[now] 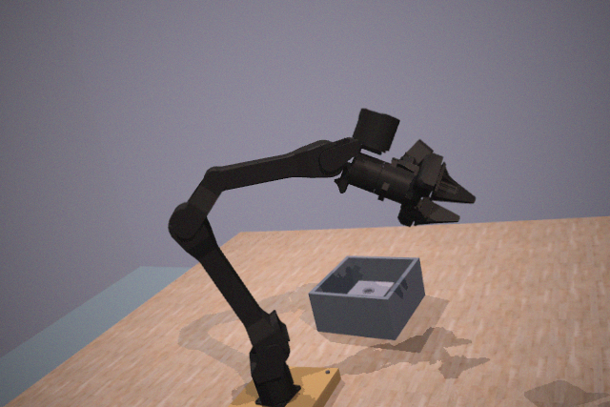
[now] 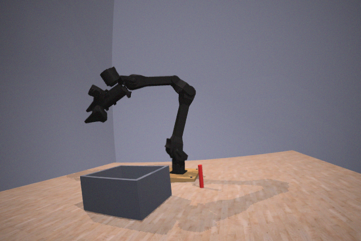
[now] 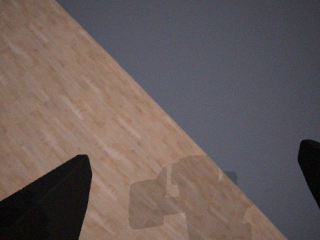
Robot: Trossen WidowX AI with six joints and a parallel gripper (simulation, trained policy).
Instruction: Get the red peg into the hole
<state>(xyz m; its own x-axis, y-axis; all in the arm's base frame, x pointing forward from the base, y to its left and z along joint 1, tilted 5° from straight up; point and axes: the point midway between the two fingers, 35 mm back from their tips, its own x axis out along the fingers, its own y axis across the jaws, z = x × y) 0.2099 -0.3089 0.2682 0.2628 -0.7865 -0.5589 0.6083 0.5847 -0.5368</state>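
The red peg lies 70 mm behind my gripper tip, 460 mm to the left of it and 250 mm below it. From my gripper tip the other things lie so: plate (110 mm ahead, 290 mm to the left, 250 mm below); then grey box (110 mm ahead, 290 mm to the left, 270 mm below).
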